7 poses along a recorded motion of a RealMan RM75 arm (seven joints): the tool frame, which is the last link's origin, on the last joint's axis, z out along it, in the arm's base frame.
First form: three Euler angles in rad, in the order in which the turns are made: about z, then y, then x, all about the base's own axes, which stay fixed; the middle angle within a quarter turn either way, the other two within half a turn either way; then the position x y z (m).
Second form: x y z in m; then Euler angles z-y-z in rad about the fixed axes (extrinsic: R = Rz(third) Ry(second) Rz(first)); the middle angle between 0 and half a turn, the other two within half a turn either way. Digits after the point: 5 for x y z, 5 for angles.
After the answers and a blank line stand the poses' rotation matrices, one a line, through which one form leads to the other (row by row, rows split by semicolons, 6 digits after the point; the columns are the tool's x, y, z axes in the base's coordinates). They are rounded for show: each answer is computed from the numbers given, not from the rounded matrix.
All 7 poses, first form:
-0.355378 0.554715 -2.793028 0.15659 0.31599 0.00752
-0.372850 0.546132 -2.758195 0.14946 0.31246 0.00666
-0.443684 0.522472 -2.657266 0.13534 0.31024 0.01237
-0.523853 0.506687 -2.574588 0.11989 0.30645 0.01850
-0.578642 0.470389 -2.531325 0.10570 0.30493 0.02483
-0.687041 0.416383 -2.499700 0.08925 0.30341 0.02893
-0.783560 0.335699 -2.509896 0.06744 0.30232 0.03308
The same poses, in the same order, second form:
0.15659 0.31599 0.00752 -2.89301 2.49631 0.50379
0.14946 0.31246 0.00666 -2.85413 2.48569 0.55171
0.13534 0.31024 0.01237 -2.77345 2.44483 0.67994
0.11989 0.30645 0.01850 -2.74586 2.40020 0.76900
0.10570 0.30493 0.02483 -2.72448 2.38984 0.84509
0.08925 0.30341 0.02893 -2.75381 2.39282 0.93460
0.06744 0.30232 0.03308 -2.77739 2.43716 1.03713

0.796935 0.295771 0.526701; 0.158367 -0.943730 0.290334; 0.582936 -0.147965 -0.798932
0.795827 0.311284 0.519386; 0.156885 -0.934454 0.319661; 0.584847 -0.172911 -0.792499
0.782682 0.372000 0.499024; 0.170044 -0.899042 0.403494; 0.598744 -0.230952 -0.766921
0.757104 0.437371 0.485283; 0.196247 -0.860779 0.469624; 0.623122 -0.260319 -0.737532
0.746279 0.487491 0.453233; 0.230714 -0.828136 0.510845; 0.624371 -0.276666 -0.730491
0.707069 0.580060 0.404455; 0.320799 -0.772832 0.547557; 0.630192 -0.257412 -0.732528
0.668862 0.666408 0.329429; 0.431796 -0.709005 0.557552; 0.605124 -0.230680 -0.761979

